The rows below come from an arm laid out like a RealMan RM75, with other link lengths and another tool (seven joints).
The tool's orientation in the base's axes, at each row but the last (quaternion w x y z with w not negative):
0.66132, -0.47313, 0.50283, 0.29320
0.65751, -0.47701, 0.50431, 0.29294
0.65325, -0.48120, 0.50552, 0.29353
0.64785, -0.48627, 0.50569, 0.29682
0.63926, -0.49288, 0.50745, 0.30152
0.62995, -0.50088, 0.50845, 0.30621
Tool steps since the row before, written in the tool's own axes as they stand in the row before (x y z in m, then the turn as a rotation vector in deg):
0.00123, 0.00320, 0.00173, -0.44, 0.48, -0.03
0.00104, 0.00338, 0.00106, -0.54, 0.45, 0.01
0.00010, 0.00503, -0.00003, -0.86, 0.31, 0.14
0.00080, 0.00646, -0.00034, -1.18, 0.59, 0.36
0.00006, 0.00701, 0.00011, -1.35, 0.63, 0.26
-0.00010, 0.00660, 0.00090, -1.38, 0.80, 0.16
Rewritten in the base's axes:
-0.00170, 0.00270, -0.00214, -0.57, 0.19, 0.25
-0.00219, 0.00214, -0.00206, -0.56, 0.23, 0.36
-0.00436, 0.00180, -0.00176, -0.49, 0.33, 0.71
-0.00554, 0.00186, -0.00289, -0.75, 0.67, 0.92
-0.00615, 0.00243, -0.00233, -0.88, 0.61, 1.07
-0.00564, 0.00291, -0.00203, -1.07, 0.57, 1.05

